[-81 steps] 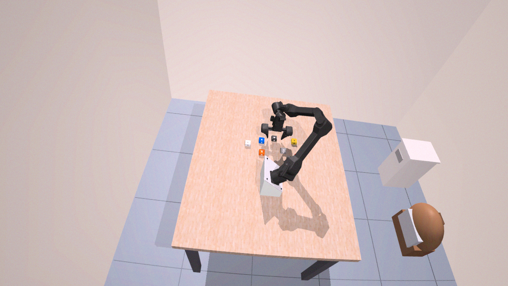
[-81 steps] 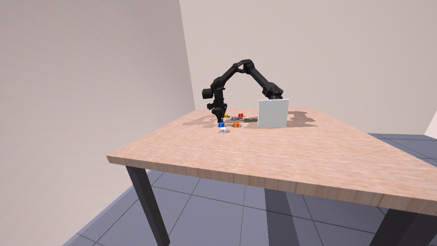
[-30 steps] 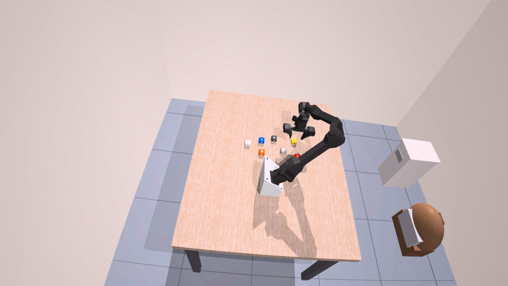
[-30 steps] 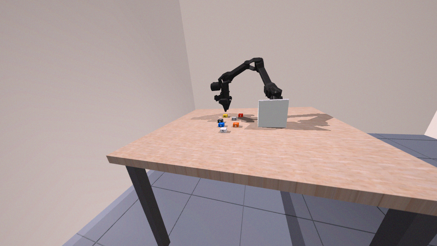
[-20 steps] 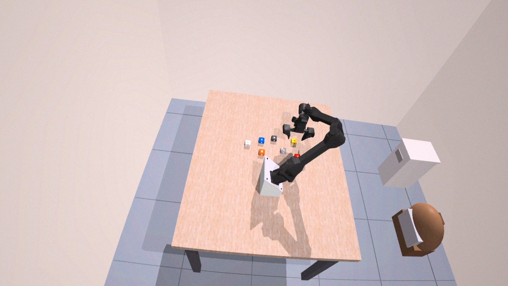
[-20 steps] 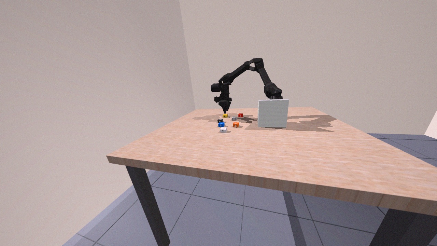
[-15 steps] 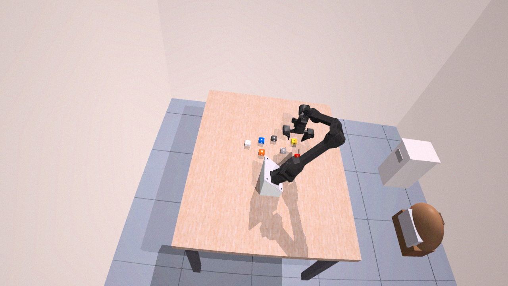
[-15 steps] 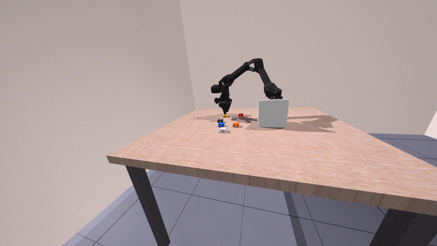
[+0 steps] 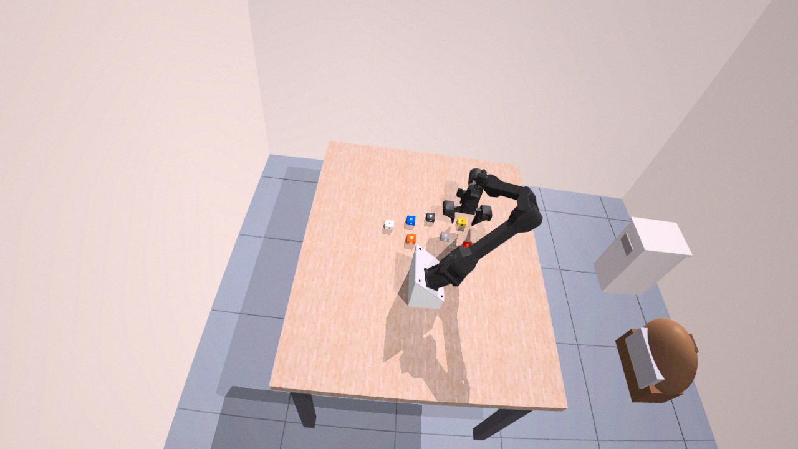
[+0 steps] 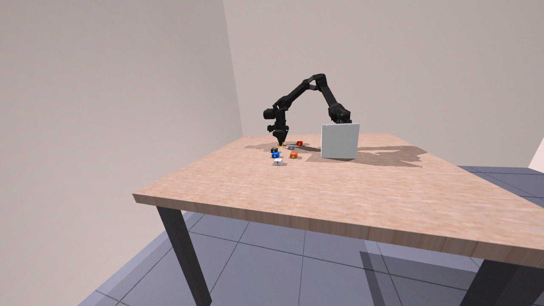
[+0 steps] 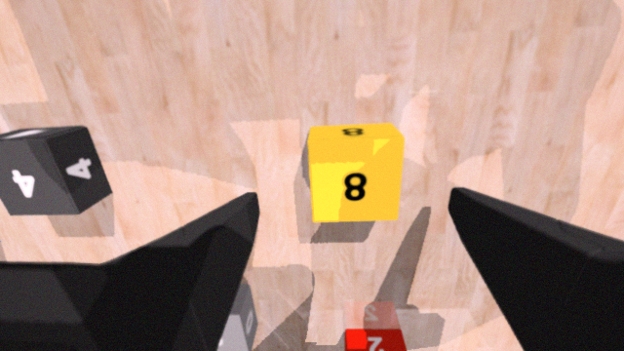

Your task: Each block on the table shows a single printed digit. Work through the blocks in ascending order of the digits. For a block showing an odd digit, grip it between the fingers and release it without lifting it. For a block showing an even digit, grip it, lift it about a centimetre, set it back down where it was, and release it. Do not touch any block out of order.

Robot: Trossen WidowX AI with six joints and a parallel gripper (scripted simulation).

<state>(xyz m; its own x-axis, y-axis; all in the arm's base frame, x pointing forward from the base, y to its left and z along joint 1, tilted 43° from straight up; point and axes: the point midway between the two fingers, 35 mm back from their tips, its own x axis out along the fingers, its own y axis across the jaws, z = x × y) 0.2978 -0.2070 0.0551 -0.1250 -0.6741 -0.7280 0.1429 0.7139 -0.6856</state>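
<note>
The orange block lies 70 mm behind my gripper tip and 210 mm to the left of it. From my gripper tip the other things lie so: grey block 0 (60 mm behind, 80 mm to the left); yellow block (10 mm ahead); red block marked 2 (110 mm behind).
</note>
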